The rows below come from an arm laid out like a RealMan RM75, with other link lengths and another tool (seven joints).
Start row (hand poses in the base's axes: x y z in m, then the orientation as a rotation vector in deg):
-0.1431, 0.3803, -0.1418, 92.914, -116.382, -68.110
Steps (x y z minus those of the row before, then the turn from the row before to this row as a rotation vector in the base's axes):
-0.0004, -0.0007, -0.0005, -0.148, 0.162, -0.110
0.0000, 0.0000, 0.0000, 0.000, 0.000, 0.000
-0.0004, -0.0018, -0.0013, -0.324, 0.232, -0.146
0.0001, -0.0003, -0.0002, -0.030, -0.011, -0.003
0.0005, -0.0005, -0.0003, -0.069, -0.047, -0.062
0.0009, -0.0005, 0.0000, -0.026, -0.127, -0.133
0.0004, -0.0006, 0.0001, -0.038, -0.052, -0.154
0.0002, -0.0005, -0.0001, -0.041, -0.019, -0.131
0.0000, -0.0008, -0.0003, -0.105, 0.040, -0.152
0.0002, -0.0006, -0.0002, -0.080, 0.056, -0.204
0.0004, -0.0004, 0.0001, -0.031, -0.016, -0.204
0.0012, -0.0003, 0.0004, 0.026, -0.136, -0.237
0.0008, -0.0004, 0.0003, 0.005, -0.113, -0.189
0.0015, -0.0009, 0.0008, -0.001, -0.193, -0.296
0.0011, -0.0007, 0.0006, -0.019, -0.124, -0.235
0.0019, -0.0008, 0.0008, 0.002, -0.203, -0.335
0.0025, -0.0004, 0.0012, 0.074, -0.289, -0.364
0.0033, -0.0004, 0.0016, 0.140, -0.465, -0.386
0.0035, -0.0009, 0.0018, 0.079, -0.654, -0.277
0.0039, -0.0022, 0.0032, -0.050, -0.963, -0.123
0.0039, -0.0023, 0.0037, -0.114, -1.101, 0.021
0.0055, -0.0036, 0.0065, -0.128, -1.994, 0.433
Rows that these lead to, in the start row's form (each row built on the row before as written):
-0.1435, 0.3796, -0.1423, 92.607, -116.439, -68.063
-0.1435, 0.3796, -0.1423, 92.607, -116.439, -68.063
-0.1439, 0.3778, -0.1436, 92.125, -116.538, -67.856
-0.1438, 0.3775, -0.1438, 92.119, -116.556, -67.815
-0.1433, 0.3770, -0.1441, 92.078, -116.668, -67.727
-0.1424, 0.3765, -0.1441, 92.071, -116.891, -67.669
-0.1420, 0.3759, -0.1440, 91.972, -117.093, -67.646
-0.1418, 0.3754, -0.1441, 91.861, -117.252, -67.631
-0.1418, 0.3746, -0.1444, 91.649, -117.413, -67.579
-0.1416, 0.3740, -0.1446, 91.390, -117.611, -67.584
-0.1412, 0.3736, -0.1445, 91.218, -117.840, -67.607
-0.1400, 0.3733, -0.1441, 91.153, -118.162, -67.643
-0.1392, 0.3729, -0.1438, 91.098, -118.426, -67.650
-0.1377, 0.3720, -0.1430, 91.021, -118.851, -67.641
-0.1366, 0.3713, -0.1424, 90.925, -119.176, -67.627
-0.1347, 0.3705, -0.1416, 90.823, -119.647, -67.628
-0.1322, 0.3701, -0.1404, 90.805, -120.182, -67.679
-0.1289, 0.3697, -0.1388, 90.957, -120.832, -67.720
-0.1254, 0.3688, -0.1370, 91.350, -121.502, -67.545
-0.1215, 0.3666, -0.1338, 92.108, -122.234, -66.985
-0.1176, 0.3643, -0.1301, 93.093, -122.912, -66.215
-0.1121, 0.3607, -0.1236, 95.260, -123.687, -64.778

